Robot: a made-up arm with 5 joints.
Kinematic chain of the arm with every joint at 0, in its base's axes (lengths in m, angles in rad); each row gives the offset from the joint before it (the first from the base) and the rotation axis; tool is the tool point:
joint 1: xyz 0 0 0.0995 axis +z
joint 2: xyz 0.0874 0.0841 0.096 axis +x
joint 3: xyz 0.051 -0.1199 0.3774 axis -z
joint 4: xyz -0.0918 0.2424 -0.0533 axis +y
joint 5: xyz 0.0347 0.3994 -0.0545 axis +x
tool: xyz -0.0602 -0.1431 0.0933
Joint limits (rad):
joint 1: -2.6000..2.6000
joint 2: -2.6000..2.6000
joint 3: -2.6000..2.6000
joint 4: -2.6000..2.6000
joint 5: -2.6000..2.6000
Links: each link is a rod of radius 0.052 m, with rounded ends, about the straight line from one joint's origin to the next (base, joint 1, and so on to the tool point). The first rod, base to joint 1, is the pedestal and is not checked.
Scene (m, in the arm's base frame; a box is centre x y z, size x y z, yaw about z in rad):
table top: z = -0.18
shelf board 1: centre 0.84 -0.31 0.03 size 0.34 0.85 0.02 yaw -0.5
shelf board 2: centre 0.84 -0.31 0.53 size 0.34 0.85 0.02 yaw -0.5
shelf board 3: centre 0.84 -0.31 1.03 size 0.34 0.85 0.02 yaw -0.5
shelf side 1: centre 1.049 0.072 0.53 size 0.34 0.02 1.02 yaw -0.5
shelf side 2: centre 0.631 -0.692 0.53 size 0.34 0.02 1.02 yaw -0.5
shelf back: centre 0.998 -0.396 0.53 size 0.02 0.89 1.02 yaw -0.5
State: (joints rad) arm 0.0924 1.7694 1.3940 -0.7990 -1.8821
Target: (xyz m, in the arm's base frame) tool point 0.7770 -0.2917 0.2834
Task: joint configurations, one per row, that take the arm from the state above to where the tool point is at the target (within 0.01 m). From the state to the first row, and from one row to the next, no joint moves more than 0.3 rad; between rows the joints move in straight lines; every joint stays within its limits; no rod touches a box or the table.
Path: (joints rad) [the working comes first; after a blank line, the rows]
Joints at the target: 0.1544 2.1327 1.1565 -0.8530 -1.4602
Straight joint move there: clear.

1: 0.1234 1.9510 1.2752 -0.8260 -1.6712
2: 0.1544 2.1327 1.1565 -0.8530 -1.4602

